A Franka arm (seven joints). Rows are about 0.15 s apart.
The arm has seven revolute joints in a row. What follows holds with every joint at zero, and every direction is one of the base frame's. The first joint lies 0.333 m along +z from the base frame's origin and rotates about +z. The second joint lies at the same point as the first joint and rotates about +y. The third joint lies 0.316 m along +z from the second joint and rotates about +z. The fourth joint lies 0.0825 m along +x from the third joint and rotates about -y. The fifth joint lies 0.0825 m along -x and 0.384 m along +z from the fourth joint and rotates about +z. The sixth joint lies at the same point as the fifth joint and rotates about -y. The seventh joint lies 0.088 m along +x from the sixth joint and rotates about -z. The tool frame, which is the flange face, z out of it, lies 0.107 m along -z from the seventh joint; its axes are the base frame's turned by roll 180, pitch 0 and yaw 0 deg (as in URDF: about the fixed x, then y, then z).
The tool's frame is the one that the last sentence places.
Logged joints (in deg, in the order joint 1, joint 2, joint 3, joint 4, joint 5, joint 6, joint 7), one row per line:
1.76 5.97 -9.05 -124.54 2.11 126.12 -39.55
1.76 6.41 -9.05 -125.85 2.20 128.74 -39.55
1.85 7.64 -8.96 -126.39 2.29 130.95 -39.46
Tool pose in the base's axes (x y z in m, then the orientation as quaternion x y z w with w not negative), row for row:
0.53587 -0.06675 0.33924 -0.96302 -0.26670 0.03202 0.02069
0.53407 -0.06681 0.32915 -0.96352 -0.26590 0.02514 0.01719
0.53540 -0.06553 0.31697 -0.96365 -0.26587 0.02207 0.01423
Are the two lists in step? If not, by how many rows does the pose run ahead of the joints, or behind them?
They are in step.
